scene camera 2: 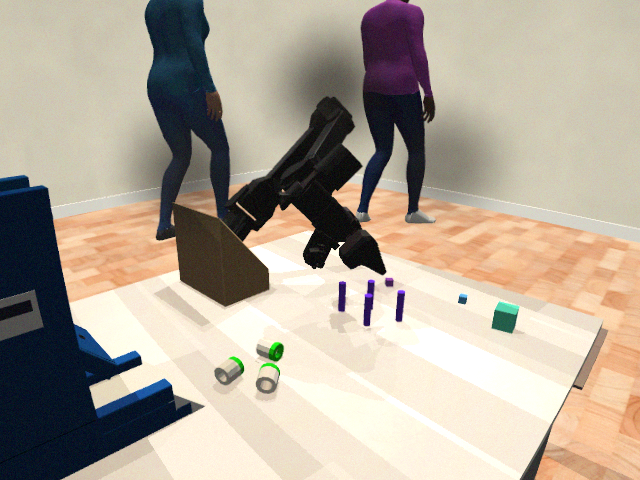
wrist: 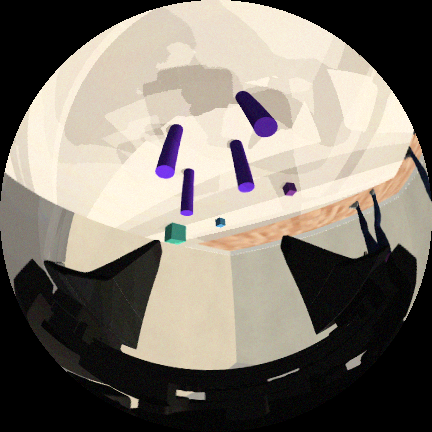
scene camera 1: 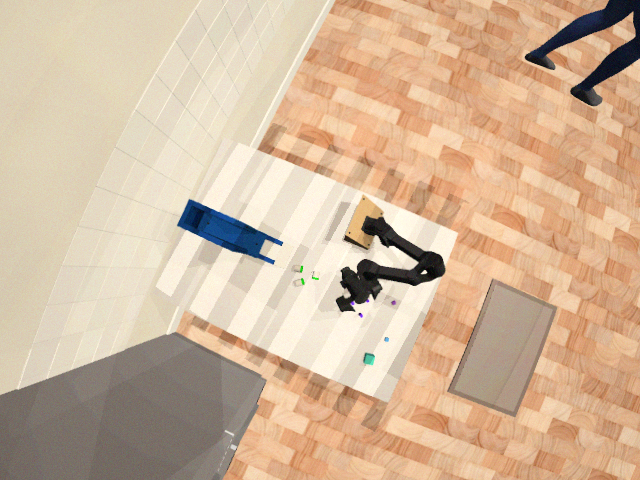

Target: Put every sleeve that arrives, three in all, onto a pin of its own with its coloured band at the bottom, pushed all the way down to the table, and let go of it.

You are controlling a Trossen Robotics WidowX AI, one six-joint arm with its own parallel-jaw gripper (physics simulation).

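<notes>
Three pale sleeves lie on their sides on the table near the chute's open end, each with a green band at one end: one (scene camera 1: 315, 275) (scene camera 2: 269, 350) towards the pins, one (scene camera 1: 298, 268) (scene camera 2: 229, 370) on the wooden wedge's side, and one (scene camera 1: 299, 282) (scene camera 2: 268, 378) on the opposite side. Several purple pins stand upright and bare, among them one (scene camera 2: 341, 296), one (scene camera 2: 400, 305) and, in the wrist view, one (wrist: 242, 166). My gripper (scene camera 2: 349, 268) (wrist: 222, 244) is open and empty, above and behind the pins in scene camera 2. The sleeves do not show in the wrist view.
A blue chute (scene camera 1: 227, 235) (scene camera 2: 25, 248) stands beyond the sleeves. A wooden wedge (scene camera 1: 356, 222) (scene camera 2: 222, 263) stands by the arm's base. A teal cube (scene camera 1: 369, 358) (scene camera 2: 505, 317) (wrist: 175, 233), a small blue cube (scene camera 1: 386, 339) (scene camera 2: 462, 298) (wrist: 220, 222) and a small purple cube (scene camera 1: 393, 302) (scene camera 2: 389, 282) (wrist: 289, 189) lie past the pins.
</notes>
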